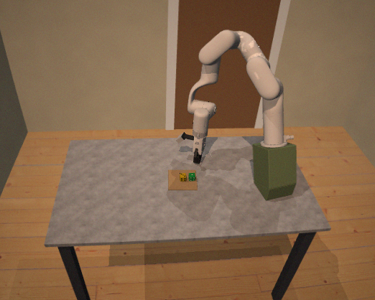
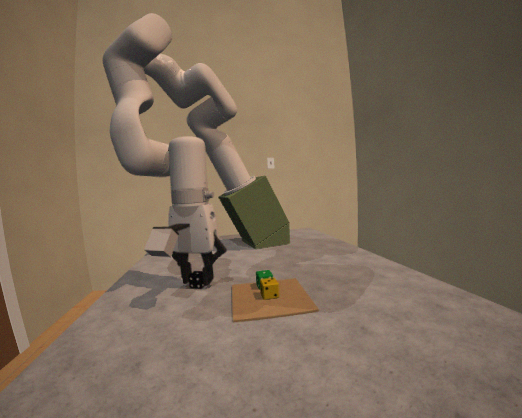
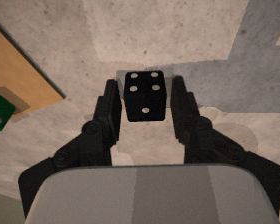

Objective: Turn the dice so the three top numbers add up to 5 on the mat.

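My hand is 1 cm above the black die. Also, from my hand: tan mat (10 cm ahead, 13 cm to the left, 3 cm below); green die (5 cm ahead, 14 cm to the left, 1 cm below); yellow die (10 cm ahead, 13 cm to the left, 1 cm below).
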